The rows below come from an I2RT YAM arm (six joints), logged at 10 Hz.
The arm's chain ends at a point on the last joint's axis. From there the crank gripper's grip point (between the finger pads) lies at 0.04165 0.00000 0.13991 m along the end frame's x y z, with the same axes.
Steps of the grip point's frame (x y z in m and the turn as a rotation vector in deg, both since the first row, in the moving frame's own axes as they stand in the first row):
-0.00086, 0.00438, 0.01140, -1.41, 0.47, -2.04
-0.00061, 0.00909, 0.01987, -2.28, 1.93, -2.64
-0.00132, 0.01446, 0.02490, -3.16, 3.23, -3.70
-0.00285, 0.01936, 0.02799, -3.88, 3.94, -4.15
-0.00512, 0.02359, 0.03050, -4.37, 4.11, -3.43
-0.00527, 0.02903, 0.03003, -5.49, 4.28, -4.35
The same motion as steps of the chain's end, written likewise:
-0.00204, 0.00245, 0.01177, -1.41, 0.47, -2.04
-0.00538, 0.00558, 0.02142, -2.28, 1.93, -2.64
-0.00929, 0.00976, 0.02760, -3.16, 3.23, -3.70
-0.01258, 0.01336, 0.03140, -3.88, 3.94, -4.15
-0.01527, 0.01585, 0.03415, -4.37, 4.11, -3.43
-0.01596, 0.01937, 0.03401, -5.49, 4.28, -4.35

